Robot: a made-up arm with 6 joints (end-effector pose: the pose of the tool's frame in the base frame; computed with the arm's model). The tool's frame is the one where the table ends. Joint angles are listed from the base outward.
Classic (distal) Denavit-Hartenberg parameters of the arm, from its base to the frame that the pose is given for. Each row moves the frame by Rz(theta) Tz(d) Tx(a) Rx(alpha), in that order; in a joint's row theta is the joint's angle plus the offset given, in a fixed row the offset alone. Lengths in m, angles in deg.
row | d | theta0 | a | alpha
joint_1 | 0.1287 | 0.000 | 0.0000 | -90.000
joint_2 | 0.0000 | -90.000 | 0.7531 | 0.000
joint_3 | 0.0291 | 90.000 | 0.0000 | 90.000
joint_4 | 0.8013 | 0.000 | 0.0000 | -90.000
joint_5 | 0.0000 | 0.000 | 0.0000 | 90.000
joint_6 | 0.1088 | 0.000 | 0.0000 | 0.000
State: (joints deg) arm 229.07 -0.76 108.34 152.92 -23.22 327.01
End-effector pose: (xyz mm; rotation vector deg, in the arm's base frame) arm -541.6 -639.1 573.1 100.14 -80.76 -16.50
Working (the frame after each row of the table, in the pose's form):
after joint_1: 0.0 0.0 128.7 -44.80 98.15 -98.15
after joint_2: 6.5 7.5 881.7 103.51 -37.85 103.00
after joint_3: 28.5 -11.5 881.7 114.78 52.39 -84.04
after joint_4: -471.9 -588.6 639.7 -7.26 -65.92 -46.05
after joint_5: -471.9 -588.6 639.7 72.58 -105.14 1.46

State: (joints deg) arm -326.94 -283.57 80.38 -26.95 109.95 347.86
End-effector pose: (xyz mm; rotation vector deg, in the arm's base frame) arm 804.9 503.3 -432.9 47.09 -81.34 43.71
Working (the frame after each row of the table, in the pose's form):
after joint_1: 0.0 0.0 128.7 -87.27 -25.90 25.90
after joint_2: 613.6 399.4 305.4 -82.98 -35.76 15.29
after joint_3: 597.7 423.7 305.4 -44.82 151.00 9.20
after joint_4: 862.1 595.9 -431.2 78.02 -94.63 -97.05
after joint_5: 862.1 595.9 -431.2 38.84 -87.24 52.91

